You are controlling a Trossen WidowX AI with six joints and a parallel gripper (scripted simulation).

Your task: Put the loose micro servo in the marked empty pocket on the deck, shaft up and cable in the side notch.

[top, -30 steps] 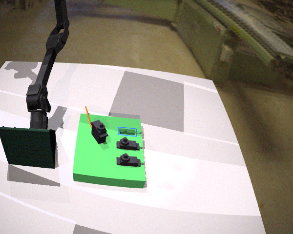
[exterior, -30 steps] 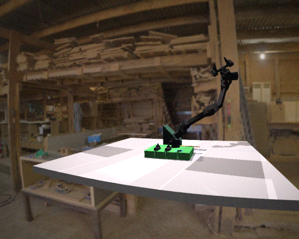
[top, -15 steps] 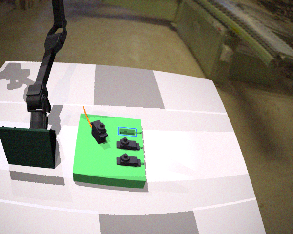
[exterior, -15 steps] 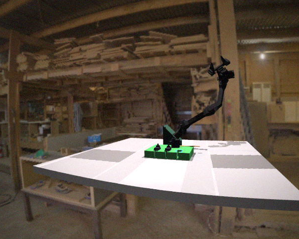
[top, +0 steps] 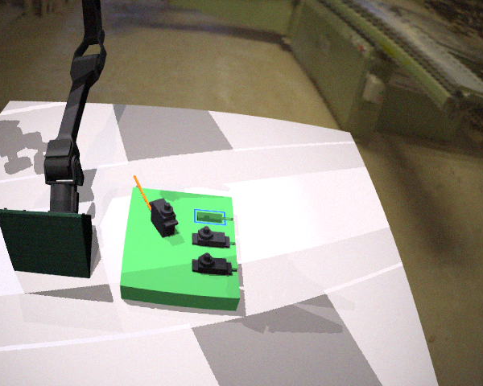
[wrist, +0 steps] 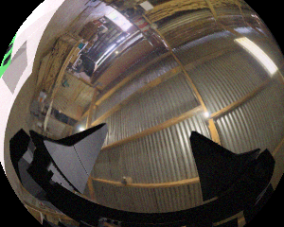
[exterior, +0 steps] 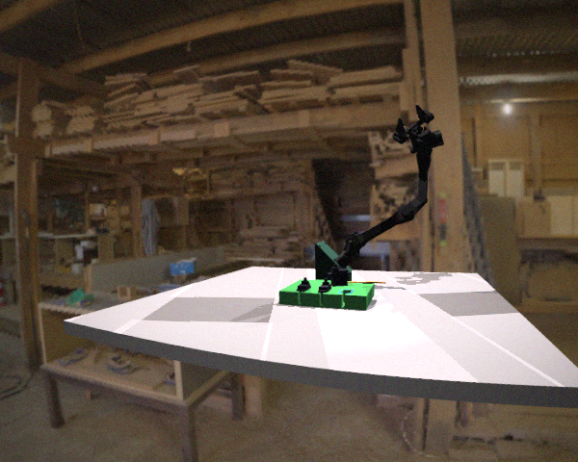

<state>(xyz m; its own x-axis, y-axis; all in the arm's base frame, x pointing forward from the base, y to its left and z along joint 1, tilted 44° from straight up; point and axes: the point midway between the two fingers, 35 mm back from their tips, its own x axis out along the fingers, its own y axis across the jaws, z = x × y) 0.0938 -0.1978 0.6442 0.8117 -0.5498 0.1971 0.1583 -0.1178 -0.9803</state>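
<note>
My gripper tip is 69 cm above the green deck, 29 cm to the left of it and 13 cm short of it.
</note>
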